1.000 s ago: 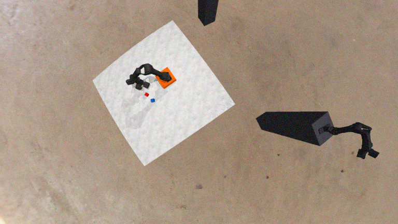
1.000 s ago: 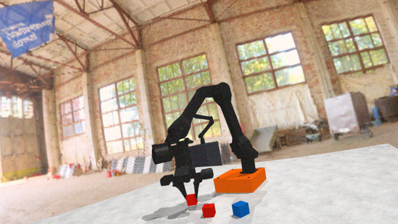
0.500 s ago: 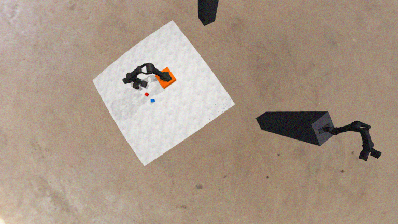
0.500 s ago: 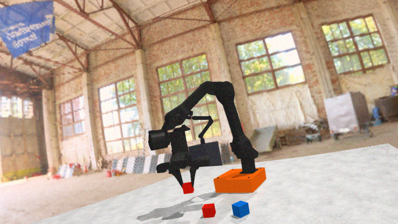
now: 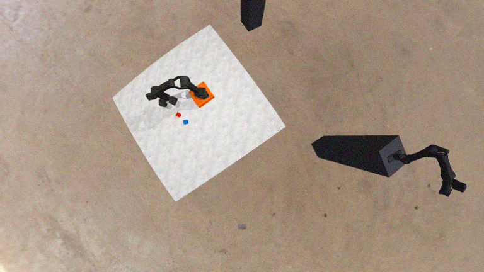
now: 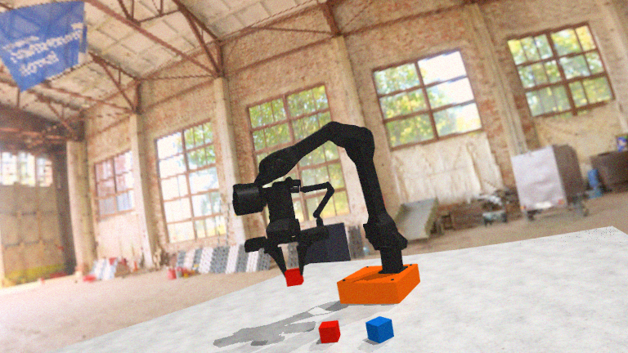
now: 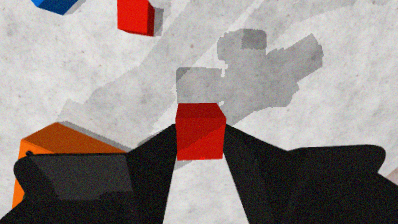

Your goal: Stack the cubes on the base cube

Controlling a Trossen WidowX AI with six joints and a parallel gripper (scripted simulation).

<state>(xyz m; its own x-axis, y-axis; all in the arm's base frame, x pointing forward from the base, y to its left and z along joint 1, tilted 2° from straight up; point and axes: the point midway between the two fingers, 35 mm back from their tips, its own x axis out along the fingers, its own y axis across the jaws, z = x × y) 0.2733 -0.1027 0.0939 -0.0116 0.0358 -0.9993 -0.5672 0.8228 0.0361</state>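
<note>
Now: the blue base cube 210 mm to the left of my gripper tip, 100 mm below it and 10 mm ahead of it.
</note>
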